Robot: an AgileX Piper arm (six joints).
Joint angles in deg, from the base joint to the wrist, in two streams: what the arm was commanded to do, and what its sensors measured. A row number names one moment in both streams.
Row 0, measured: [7.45 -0.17 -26.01 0.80 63.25 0.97]
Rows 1 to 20, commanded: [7.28 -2.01 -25.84 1.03 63.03 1.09]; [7.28 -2.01 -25.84 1.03 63.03 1.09]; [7.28 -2.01 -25.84 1.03 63.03 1.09]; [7.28 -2.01 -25.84 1.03 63.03 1.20]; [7.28 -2.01 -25.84 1.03 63.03 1.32]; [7.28 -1.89 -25.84 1.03 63.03 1.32]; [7.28 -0.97 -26.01 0.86 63.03 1.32]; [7.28 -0.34 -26.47 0.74 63.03 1.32]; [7.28 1.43 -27.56 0.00 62.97 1.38]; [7.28 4.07 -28.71 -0.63 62.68 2.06]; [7.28 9.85 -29.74 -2.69 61.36 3.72]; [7.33 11.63 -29.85 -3.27 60.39 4.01]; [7.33 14.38 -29.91 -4.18 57.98 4.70]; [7.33 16.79 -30.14 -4.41 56.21 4.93]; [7.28 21.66 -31.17 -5.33 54.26 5.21]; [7.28 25.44 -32.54 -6.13 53.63 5.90]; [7.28 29.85 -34.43 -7.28 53.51 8.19]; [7.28 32.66 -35.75 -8.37 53.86 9.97]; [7.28 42.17 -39.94 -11.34 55.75 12.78]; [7.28 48.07 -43.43 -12.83 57.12 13.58]
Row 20, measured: [7.45 41.20 -39.82 -10.37 55.69 11.52]
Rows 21 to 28, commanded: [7.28 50.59 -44.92 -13.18 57.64 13.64]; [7.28 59.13 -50.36 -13.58 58.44 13.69]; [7.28 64.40 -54.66 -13.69 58.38 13.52]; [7.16 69.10 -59.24 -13.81 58.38 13.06]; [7.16 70.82 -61.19 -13.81 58.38 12.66]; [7.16 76.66 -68.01 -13.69 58.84 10.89]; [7.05 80.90 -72.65 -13.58 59.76 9.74]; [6.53 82.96 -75.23 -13.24 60.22 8.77]
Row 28, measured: [7.45 78.50 -70.24 -13.35 59.07 11.12]
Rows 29 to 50, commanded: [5.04 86.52 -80.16 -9.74 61.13 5.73]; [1.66 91.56 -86.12 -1.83 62.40 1.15]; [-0.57 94.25 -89.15 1.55 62.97 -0.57]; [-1.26 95.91 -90.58 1.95 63.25 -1.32]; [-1.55 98.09 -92.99 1.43 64.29 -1.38]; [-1.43 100.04 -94.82 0.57 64.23 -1.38]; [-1.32 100.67 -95.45 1.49 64.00 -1.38]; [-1.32 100.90 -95.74 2.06 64.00 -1.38]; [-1.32 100.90 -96.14 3.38 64.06 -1.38]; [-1.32 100.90 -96.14 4.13 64.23 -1.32]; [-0.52 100.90 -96.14 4.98 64.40 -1.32]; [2.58 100.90 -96.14 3.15 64.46 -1.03]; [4.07 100.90 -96.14 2.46 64.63 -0.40]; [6.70 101.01 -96.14 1.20 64.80 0.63]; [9.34 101.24 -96.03 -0.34 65.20 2.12]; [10.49 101.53 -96.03 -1.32 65.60 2.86]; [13.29 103.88 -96.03 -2.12 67.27 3.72]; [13.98 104.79 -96.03 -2.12 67.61 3.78]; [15.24 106.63 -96.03 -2.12 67.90 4.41]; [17.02 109.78 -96.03 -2.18 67.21 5.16]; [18.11 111.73 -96.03 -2.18 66.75 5.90]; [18.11 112.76 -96.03 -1.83 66.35 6.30]
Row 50, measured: [17.30 110.47 -95.97 -1.95 67.27 5.10]
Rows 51 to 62, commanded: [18.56 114.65 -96.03 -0.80 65.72 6.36]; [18.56 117.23 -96.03 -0.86 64.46 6.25]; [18.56 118.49 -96.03 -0.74 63.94 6.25]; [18.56 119.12 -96.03 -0.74 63.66 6.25]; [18.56 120.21 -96.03 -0.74 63.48 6.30]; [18.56 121.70 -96.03 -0.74 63.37 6.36]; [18.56 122.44 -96.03 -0.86 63.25 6.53]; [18.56 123.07 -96.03 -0.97 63.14 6.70]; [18.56 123.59 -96.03 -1.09 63.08 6.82]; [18.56 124.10 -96.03 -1.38 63.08 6.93]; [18.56 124.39 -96.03 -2.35 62.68 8.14]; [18.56 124.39 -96.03 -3.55 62.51 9.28]
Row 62, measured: [18.33 124.16 -95.97 -1.95 62.91 7.45]
